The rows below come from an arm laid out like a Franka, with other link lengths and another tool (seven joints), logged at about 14 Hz.
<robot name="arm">
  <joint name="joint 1" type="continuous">
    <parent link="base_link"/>
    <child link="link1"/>
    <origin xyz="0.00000 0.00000 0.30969" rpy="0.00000 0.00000 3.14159"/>
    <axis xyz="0 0 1"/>
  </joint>
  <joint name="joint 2" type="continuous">
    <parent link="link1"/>
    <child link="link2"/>
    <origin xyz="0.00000 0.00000 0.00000" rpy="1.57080 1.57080 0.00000"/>
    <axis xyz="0 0 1"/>
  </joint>
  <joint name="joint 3" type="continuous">
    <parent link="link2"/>
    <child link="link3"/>
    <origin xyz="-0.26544 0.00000 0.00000" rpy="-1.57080 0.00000 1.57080"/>
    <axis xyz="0 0 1"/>
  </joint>
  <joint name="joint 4" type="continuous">
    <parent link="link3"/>
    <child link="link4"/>
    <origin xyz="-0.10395 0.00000 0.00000" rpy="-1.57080 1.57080 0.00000"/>
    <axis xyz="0 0 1"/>
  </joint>
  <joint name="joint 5" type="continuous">
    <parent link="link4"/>
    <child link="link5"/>
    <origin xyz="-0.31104 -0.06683 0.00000" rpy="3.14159 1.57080 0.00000"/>
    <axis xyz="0 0 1"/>
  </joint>
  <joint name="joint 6" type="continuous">
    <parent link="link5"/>
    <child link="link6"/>
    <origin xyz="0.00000 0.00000 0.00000" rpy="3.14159 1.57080 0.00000"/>
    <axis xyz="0 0 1"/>
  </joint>
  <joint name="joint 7" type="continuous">
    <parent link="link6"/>
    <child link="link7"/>
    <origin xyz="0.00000 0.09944 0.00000" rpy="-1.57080 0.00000 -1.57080"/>
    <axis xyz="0 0 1"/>
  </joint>
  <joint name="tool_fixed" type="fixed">
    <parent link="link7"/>
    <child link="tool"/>
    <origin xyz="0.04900 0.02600 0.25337" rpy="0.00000 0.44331 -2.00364"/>
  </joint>
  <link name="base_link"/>
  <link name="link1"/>
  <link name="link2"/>
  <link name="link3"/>
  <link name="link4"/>
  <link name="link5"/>
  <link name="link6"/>
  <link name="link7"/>
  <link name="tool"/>
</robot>
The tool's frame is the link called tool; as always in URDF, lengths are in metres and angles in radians. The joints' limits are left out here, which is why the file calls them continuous.
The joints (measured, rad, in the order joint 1, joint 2, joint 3, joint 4, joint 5, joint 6, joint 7), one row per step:
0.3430 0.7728 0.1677 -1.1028 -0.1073 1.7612 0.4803
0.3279 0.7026 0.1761 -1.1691 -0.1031 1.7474 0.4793
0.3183 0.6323 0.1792 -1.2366 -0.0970 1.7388 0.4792
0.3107 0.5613 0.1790 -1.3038 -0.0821 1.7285 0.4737
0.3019 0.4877 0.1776 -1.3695 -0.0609 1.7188 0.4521
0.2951 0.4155 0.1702 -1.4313 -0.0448 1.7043 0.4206
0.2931 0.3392 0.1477 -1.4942 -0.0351 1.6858 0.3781
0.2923 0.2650 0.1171 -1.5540 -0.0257 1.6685 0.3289
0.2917 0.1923 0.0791 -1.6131 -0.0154 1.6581 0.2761
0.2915 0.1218 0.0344 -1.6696 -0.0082 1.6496 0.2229
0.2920 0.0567 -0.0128 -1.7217 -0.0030 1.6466 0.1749
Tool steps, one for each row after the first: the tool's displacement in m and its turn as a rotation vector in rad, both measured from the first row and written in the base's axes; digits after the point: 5 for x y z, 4 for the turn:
-0.00909 -0.00720 0.01902 -0.0039 0.0086 -0.0013
-0.01891 -0.01366 0.03678 -0.0086 0.0129 -0.0026
-0.03076 -0.01975 0.05435 -0.0083 0.0213 -0.0022
-0.04319 -0.02660 0.07331 0.0002 0.0285 0.0094
-0.05558 -0.03749 0.09118 0.0023 0.0352 0.0279
-0.06708 -0.05575 0.10893 -0.0046 0.0392 0.0484
-0.07741 -0.07707 0.12574 -0.0087 0.0422 0.0672
-0.08605 -0.10054 0.14142 -0.0062 0.0410 0.0808
-0.09386 -0.12664 0.15607 -0.0013 0.0374 0.0880
-0.10059 -0.15229 0.16891 0.0077 0.0297 0.0882

